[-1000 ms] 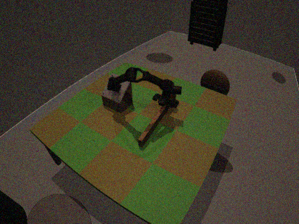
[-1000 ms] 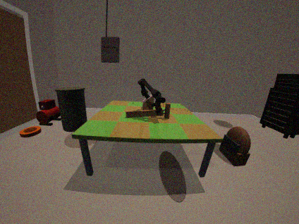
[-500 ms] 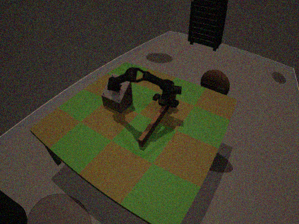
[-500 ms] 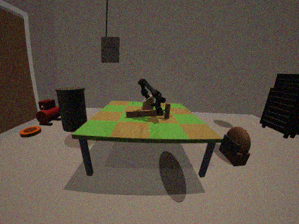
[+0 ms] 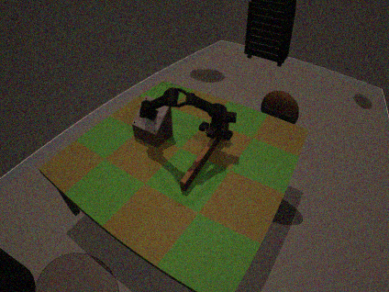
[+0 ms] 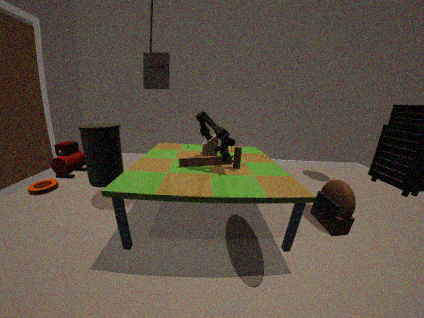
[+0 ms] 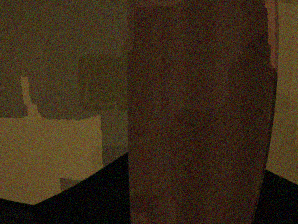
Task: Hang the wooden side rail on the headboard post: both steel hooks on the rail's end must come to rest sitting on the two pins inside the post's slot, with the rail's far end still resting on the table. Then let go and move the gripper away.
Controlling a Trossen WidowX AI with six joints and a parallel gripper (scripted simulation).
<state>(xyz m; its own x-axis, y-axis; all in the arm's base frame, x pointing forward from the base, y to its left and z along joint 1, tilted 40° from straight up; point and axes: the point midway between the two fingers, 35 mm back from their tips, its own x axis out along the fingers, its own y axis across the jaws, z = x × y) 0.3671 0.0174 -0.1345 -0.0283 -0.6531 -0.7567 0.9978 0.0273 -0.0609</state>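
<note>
Right now the headboard post is 110 mm to the left of my gripper tip and 40 mm above it.
</note>
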